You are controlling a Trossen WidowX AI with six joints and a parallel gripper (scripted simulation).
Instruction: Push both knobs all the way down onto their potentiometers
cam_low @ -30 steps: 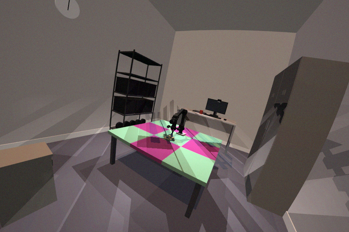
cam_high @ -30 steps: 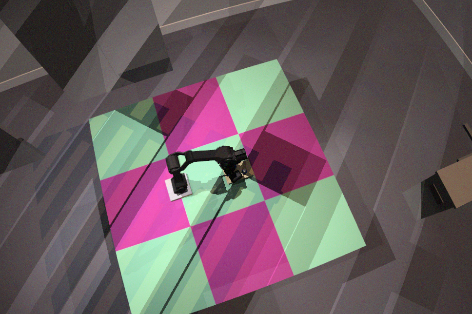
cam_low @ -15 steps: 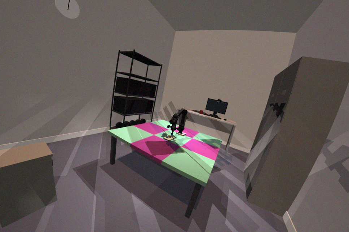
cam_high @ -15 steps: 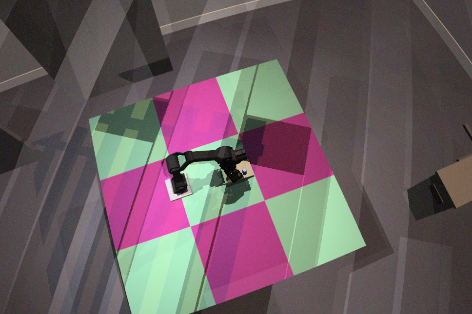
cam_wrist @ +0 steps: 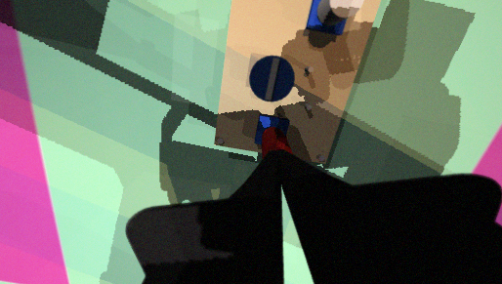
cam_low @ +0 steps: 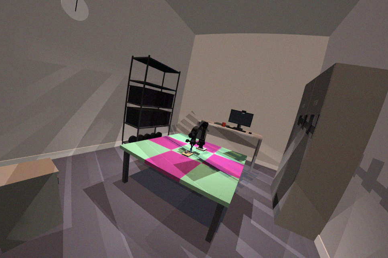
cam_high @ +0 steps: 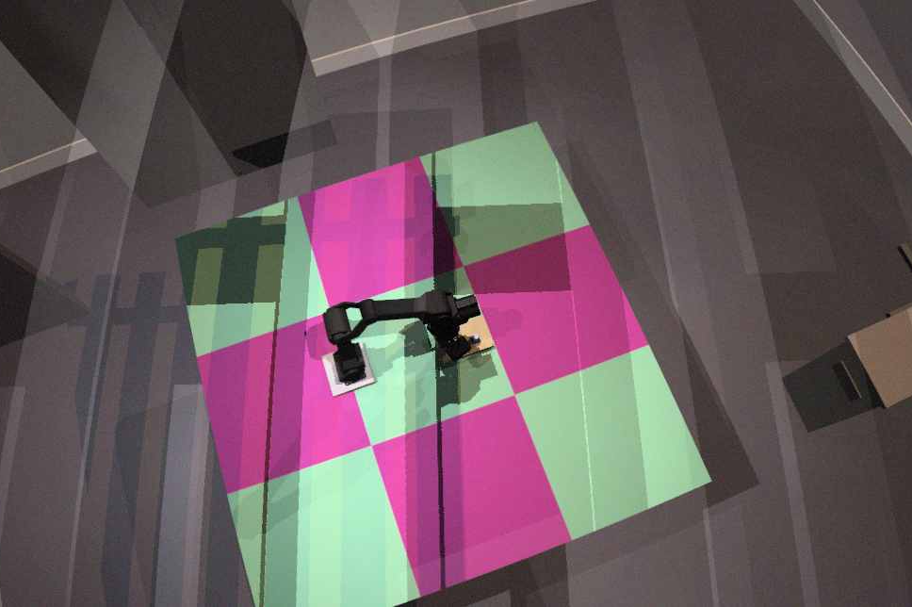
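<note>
The red knob lies 10 mm below my gripper tip. From my gripper tip the other things lie so: dark blue knob (40 mm ahead, 10 mm to the left, 10 mm above).
</note>
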